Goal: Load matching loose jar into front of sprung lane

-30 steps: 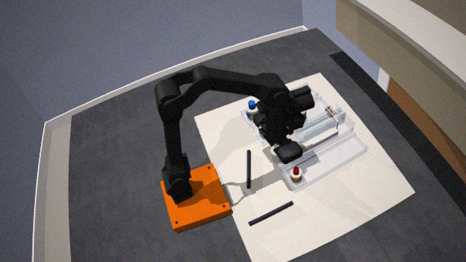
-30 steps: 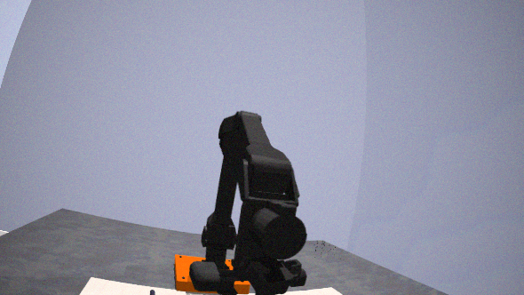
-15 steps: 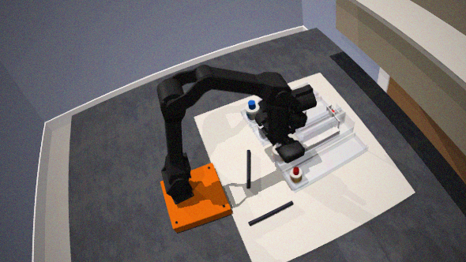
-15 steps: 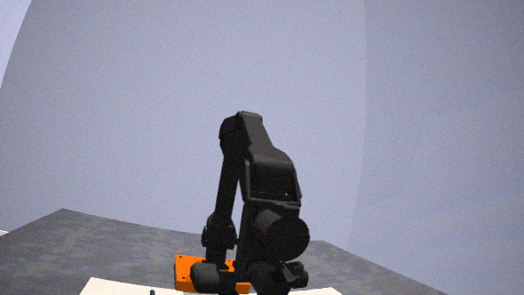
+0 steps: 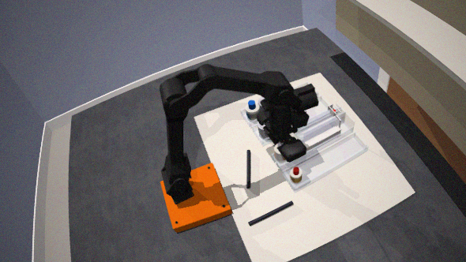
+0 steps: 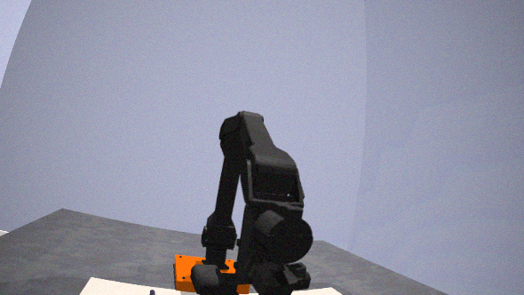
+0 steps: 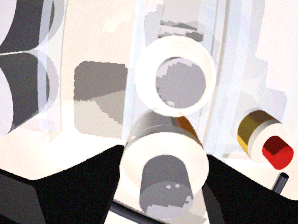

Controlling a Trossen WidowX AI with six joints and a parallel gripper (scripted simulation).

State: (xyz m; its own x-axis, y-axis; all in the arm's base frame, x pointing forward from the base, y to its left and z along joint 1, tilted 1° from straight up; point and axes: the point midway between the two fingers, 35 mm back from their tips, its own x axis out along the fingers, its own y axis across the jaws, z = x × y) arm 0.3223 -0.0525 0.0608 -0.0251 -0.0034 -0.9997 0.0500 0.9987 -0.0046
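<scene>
The clear sprung lane lies 160 mm ahead of my gripper tip, 40 mm below it and 20 mm to the left of it. The rest, counted from my gripper tip: red mark: 230 mm ahead, 20 mm to the left, 10 mm above.
</scene>
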